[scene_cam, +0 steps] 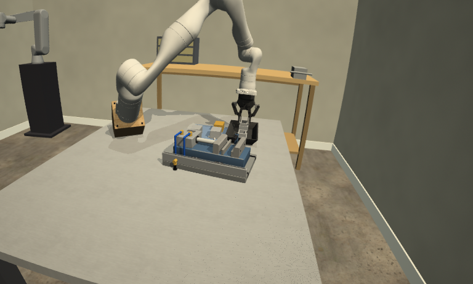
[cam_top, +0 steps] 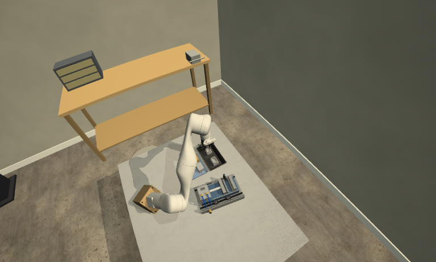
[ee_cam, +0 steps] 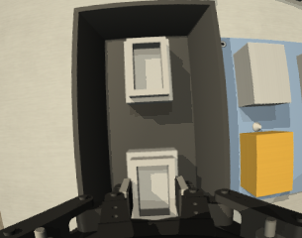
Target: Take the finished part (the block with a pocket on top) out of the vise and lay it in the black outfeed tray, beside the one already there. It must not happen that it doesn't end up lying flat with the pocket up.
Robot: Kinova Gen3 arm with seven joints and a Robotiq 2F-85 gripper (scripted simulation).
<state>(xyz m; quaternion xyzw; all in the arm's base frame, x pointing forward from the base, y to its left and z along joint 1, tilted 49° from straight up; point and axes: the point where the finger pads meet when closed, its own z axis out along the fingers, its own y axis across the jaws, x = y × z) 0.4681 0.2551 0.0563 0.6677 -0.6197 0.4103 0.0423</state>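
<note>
Right now the orange block is 12 cm behind my hand and 4 cm below it. From my hand the other things lie so: blue plate 17 cm behind, 6 cm below, 3 cm to the right.
</note>
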